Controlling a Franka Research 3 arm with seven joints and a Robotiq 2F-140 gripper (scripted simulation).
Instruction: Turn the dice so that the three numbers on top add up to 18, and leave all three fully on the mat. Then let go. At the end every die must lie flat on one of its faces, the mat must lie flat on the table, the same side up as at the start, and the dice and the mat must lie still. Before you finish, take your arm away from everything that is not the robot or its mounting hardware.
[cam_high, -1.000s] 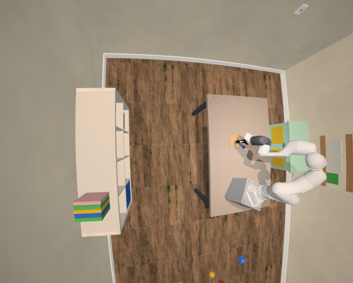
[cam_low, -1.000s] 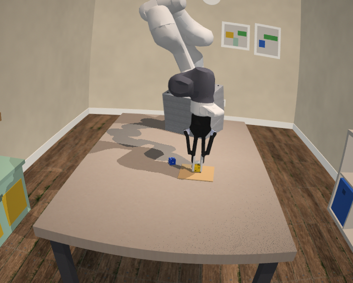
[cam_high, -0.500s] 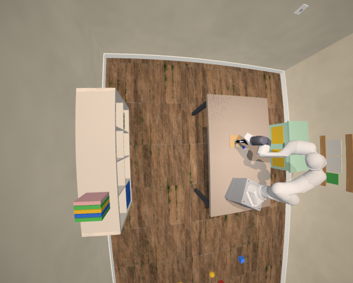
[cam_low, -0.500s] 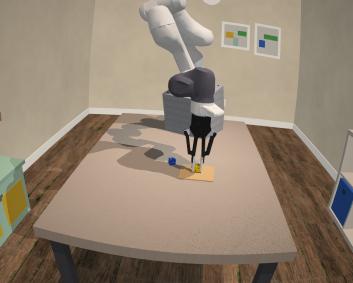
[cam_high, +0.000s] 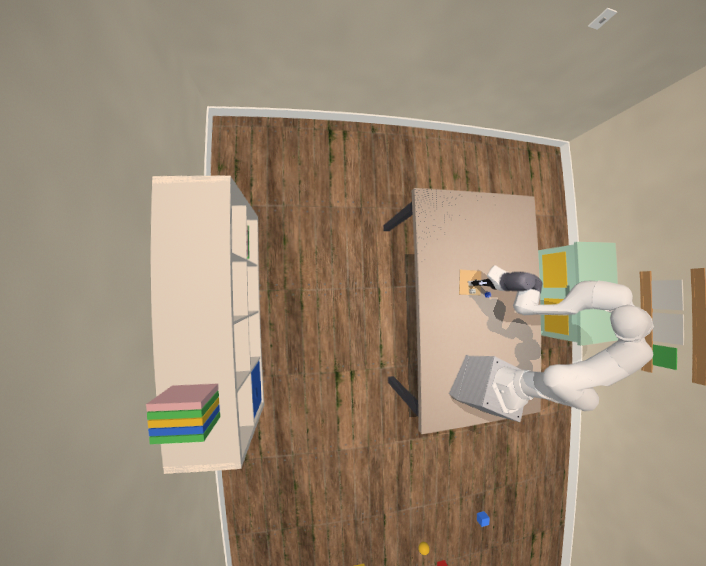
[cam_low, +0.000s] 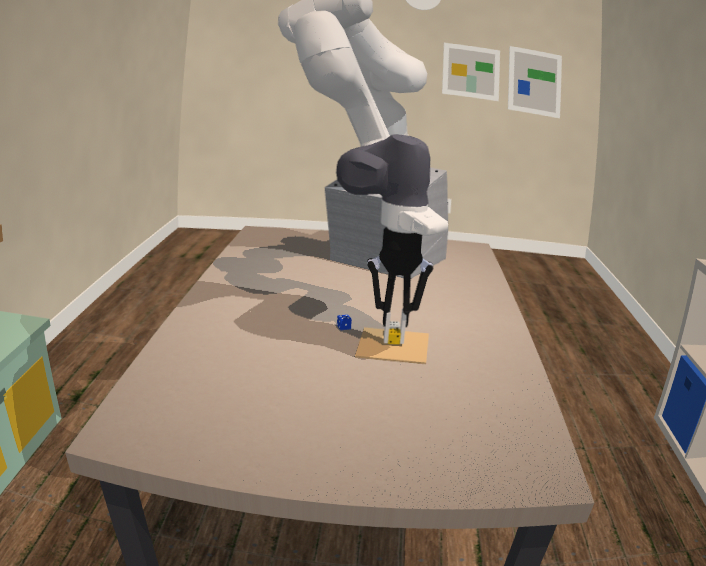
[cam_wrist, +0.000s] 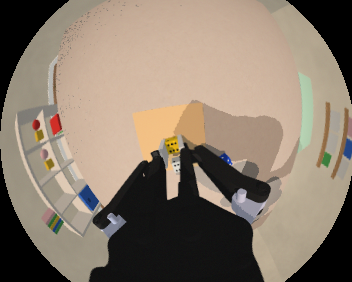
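Right now the yellow die is 20 mm below my hand. From my hand the other things lie so: blue die (90 mm to the right, 90 mm behind, 30 mm below); then white die (50 mm behind, 30 mm below, 10 mm to the left); then mat (40 mm below).
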